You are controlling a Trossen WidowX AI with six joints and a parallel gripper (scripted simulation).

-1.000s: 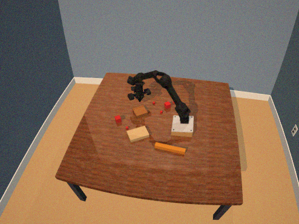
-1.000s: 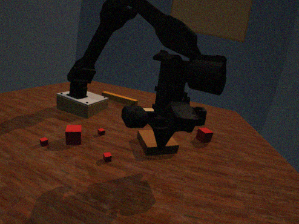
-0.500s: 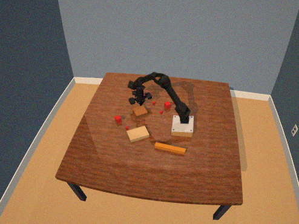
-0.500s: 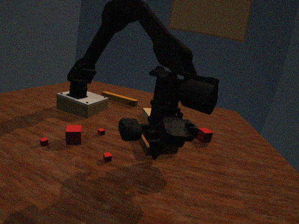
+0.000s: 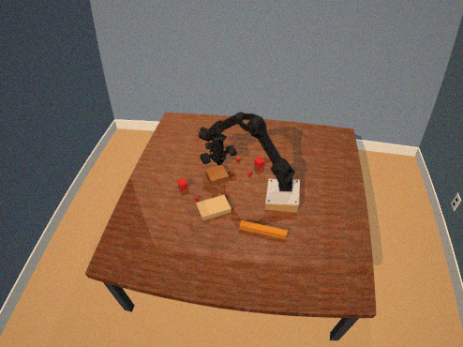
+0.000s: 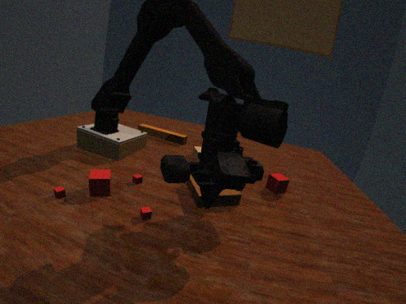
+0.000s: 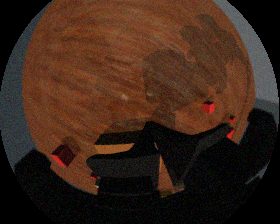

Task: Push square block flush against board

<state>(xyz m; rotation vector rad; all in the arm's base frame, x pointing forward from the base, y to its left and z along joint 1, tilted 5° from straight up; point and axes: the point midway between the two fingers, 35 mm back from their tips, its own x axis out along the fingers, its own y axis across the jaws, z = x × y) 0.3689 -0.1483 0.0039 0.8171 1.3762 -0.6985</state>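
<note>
The brown square block lies 7 cm to the left of my gripper tip. The rest, counted from my gripper tip: pale tan flat board 3 cm behind, 30 cm to the left; long orange board 29 cm behind, 39 cm to the left, 1 cm above.
</note>
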